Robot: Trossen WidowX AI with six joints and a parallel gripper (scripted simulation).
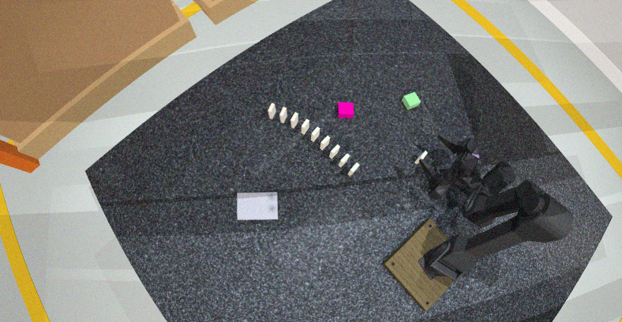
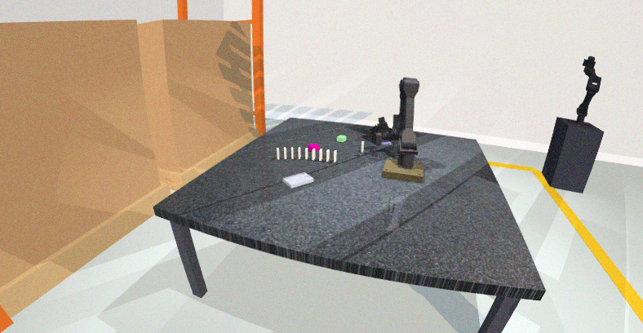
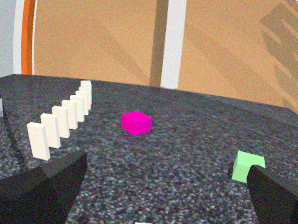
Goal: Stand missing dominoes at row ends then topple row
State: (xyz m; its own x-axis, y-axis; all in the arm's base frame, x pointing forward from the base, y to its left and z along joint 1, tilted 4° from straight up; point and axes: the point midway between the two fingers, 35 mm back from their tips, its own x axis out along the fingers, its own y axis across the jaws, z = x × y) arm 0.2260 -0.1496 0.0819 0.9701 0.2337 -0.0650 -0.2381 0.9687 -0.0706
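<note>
My gripper tip is now 15 cm short of the green cube, 10 cm to the left of it and 8 cm above it. From my gripper tip the other things lie so: purple block: 15 cm to the right, 10 cm behind, 9 cm below; magenta cube: 23 cm ahead, 10 cm to the left, 8 cm below; flat pale pad: 44 cm to the left, 12 cm ahead, 9 cm below.
</note>
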